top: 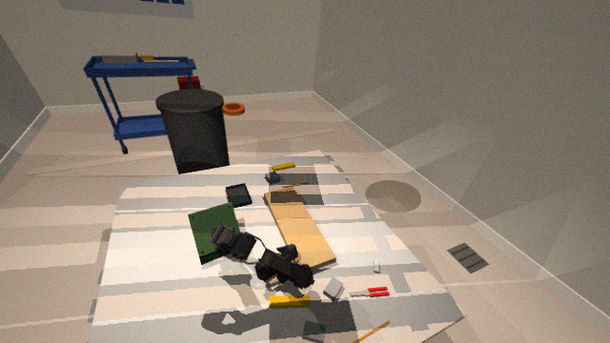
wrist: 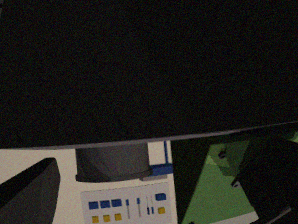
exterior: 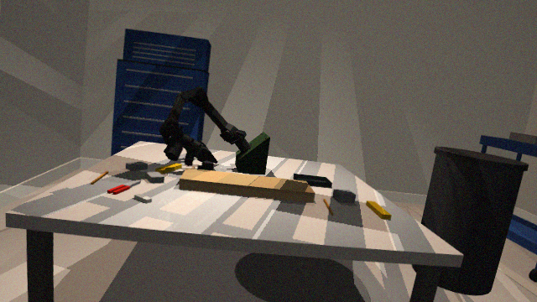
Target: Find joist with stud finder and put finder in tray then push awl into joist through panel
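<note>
My gripper tip is 40 mm to the left of the stud finder and 20 mm above it. The rest, counted from my gripper tip: awl: 40 mm ahead, 100 mm to the right, 60 mm below; black tray: 80 mm behind, 460 mm to the left, 50 mm below.
</note>
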